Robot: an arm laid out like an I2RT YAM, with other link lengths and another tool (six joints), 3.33 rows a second.
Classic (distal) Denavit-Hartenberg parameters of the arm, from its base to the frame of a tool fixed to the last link. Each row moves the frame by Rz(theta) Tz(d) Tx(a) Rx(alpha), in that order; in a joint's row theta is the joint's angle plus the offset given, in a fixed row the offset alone. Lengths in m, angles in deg.
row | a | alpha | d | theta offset
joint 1 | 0.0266 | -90 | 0.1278 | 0
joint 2 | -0.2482 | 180 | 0 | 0
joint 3 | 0.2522 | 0 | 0 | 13.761
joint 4 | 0.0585 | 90 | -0.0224 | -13.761
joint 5 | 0 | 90 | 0.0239 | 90
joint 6 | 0.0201 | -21.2 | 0.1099 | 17.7
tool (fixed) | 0 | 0 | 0.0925 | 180
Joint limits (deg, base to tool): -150..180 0..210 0..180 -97..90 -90..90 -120..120
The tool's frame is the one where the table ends.
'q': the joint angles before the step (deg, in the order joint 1, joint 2, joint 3, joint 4, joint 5, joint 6). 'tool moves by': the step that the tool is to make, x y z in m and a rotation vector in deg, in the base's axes. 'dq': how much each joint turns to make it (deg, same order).
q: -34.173 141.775 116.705 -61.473 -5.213 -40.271
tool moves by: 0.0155 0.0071 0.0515 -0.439 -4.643 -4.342
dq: 0.828 -4.922 3.665 -3.909 -1.683 5.396
